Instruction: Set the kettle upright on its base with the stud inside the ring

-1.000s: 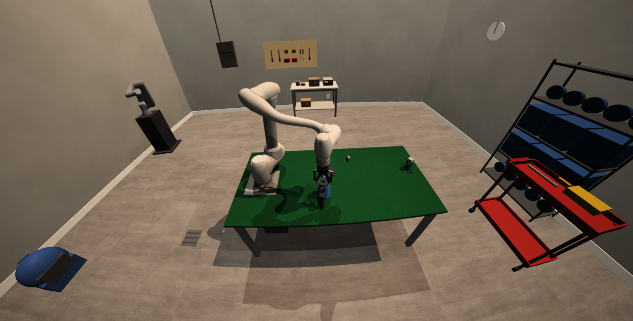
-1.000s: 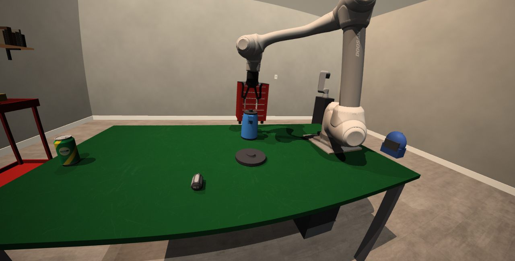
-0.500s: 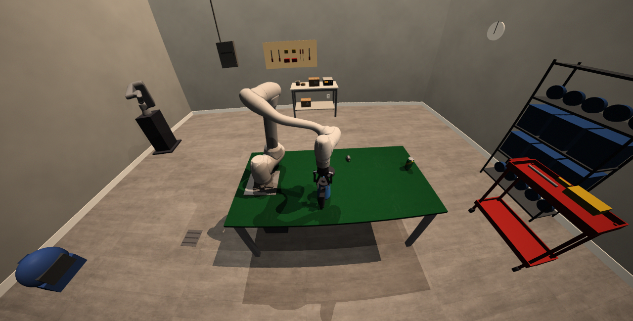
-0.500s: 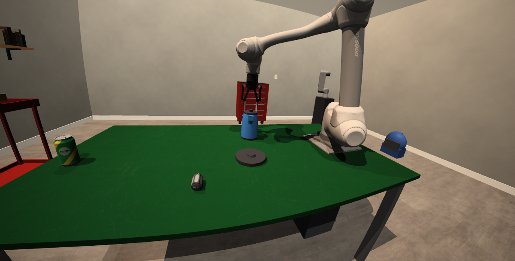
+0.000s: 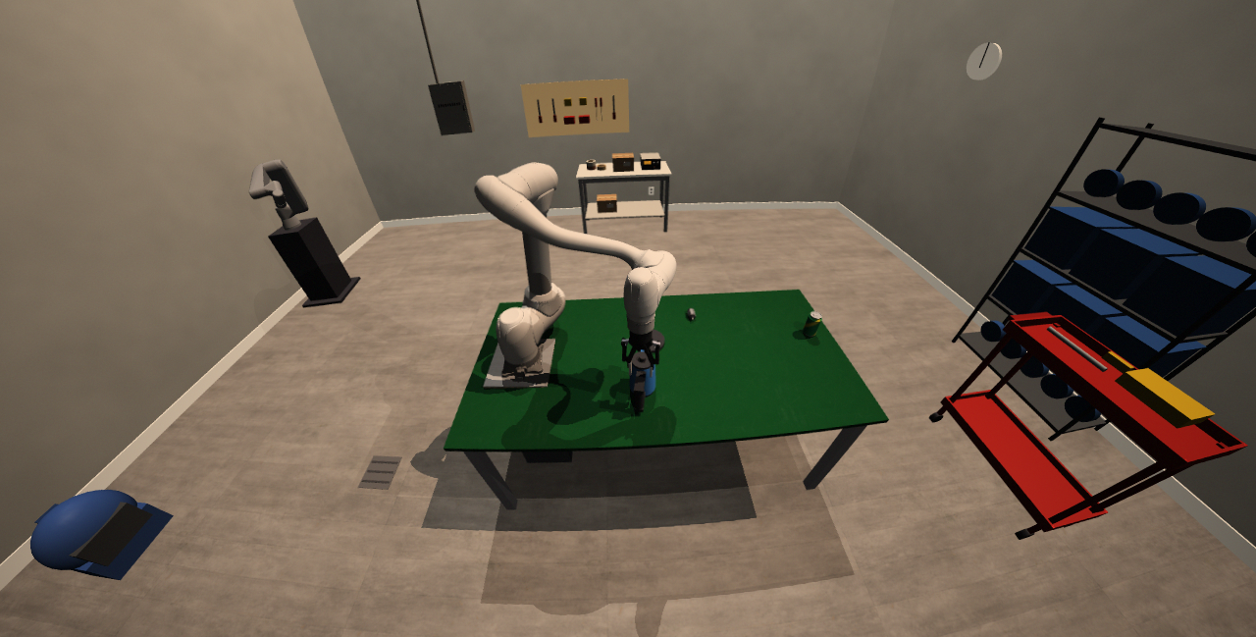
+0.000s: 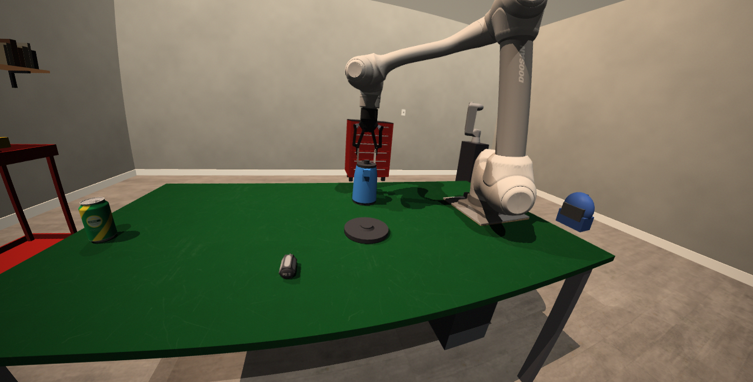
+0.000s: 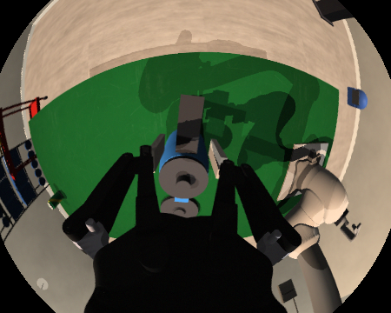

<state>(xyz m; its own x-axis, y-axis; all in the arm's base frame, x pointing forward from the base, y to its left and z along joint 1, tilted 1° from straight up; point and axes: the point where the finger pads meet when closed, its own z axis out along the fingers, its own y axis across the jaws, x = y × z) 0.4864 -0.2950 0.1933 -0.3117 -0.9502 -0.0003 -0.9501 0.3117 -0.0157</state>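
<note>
My gripper is now 1 cm short of the blue kettle, 3 cm to the right of it and 10 cm above it. The rest, counted from my hand: yellow can: 91 cm ahead, 19 cm to the left, 13 cm below; dark round base: 10 cm ahead, 31 cm to the left, 18 cm below.
</note>
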